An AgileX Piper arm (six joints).
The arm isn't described. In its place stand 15 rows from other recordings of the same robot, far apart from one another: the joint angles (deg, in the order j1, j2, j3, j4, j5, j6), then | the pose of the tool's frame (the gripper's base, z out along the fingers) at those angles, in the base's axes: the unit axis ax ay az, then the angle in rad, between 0 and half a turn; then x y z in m.
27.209 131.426 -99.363 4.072 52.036 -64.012 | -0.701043 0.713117 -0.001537 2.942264 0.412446 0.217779 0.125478
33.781 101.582 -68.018 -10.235 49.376 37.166 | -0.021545 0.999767 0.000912 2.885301 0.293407 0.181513 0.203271
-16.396 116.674 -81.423 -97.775 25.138 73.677 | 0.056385 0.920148 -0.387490 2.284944 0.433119 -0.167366 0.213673
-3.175 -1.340 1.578 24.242 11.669 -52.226 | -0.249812 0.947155 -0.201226 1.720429 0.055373 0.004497 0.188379
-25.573 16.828 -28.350 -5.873 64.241 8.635 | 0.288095 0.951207 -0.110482 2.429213 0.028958 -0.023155 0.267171
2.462 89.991 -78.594 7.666 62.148 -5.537 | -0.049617 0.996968 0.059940 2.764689 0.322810 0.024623 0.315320
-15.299 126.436 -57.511 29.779 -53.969 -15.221 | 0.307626 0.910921 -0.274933 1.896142 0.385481 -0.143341 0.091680
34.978 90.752 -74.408 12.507 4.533 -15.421 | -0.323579 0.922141 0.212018 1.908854 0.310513 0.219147 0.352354
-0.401 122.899 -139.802 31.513 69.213 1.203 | 0.010574 0.956271 0.292292 2.429932 0.467586 0.041197 0.397810
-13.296 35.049 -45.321 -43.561 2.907 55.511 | 0.240173 0.970207 -0.031859 1.342042 0.111819 -0.029693 0.424738
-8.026 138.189 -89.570 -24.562 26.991 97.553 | 0.678523 0.734112 0.026192 2.726022 0.458743 -0.082022 0.042273
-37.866 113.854 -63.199 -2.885 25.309 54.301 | 0.705626 0.708520 0.009526 2.808795 0.291063 -0.228789 0.115703
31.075 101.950 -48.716 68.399 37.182 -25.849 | -0.012413 0.933447 0.358499 3.108137 0.241560 0.205275 0.151326
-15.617 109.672 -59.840 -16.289 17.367 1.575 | 0.024532 0.994193 -0.104777 2.683574 0.352316 -0.106392 0.134986
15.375 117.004 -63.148 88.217 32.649 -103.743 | -0.355140 0.892485 0.278111 2.470366 0.366327 0.151623 0.123994
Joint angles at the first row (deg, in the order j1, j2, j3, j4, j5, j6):
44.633, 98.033, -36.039, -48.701, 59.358, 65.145
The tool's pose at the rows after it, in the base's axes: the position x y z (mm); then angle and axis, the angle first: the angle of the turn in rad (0 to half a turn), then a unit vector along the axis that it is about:
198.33, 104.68, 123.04, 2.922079, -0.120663, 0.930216, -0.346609
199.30, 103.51, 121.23, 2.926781, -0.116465, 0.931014, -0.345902
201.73, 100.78, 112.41, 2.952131, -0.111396, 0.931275, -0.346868
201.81, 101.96, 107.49, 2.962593, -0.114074, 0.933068, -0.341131
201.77, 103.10, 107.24, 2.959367, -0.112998, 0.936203, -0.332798
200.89, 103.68, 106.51, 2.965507, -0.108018, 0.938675, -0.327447
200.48, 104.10, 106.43, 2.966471, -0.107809, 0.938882, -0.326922
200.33, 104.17, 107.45, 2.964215, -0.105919, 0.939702, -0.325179
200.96, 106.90, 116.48, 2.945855, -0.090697, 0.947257, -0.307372
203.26, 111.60, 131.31, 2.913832, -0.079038, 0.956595, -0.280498
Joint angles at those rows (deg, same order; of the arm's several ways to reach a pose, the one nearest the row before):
42.915, 100.154, -36.040, -49.045, 58.155, 65.146
42.456, 100.553, -36.039, -49.045, 57.812, 65.431
41.310, 102.616, -36.039, -49.102, 56.666, 65.947
41.253, 103.591, -36.041, -48.815, 55.463, 65.946
41.253, 103.419, -36.040, -48.472, 54.604, 65.946
41.253, 103.418, -36.038, -47.613, 54.201, 65.948
41.367, 103.420, -36.039, -47.442, 54.201, 65.948
41.367, 103.133, -36.038, -47.270, 54.201, 65.949
41.368, 100.953, -36.726, -45.435, 54.202, 65.431
41.368, 97.746, -38.102, -43.258, 54.202, 63.770

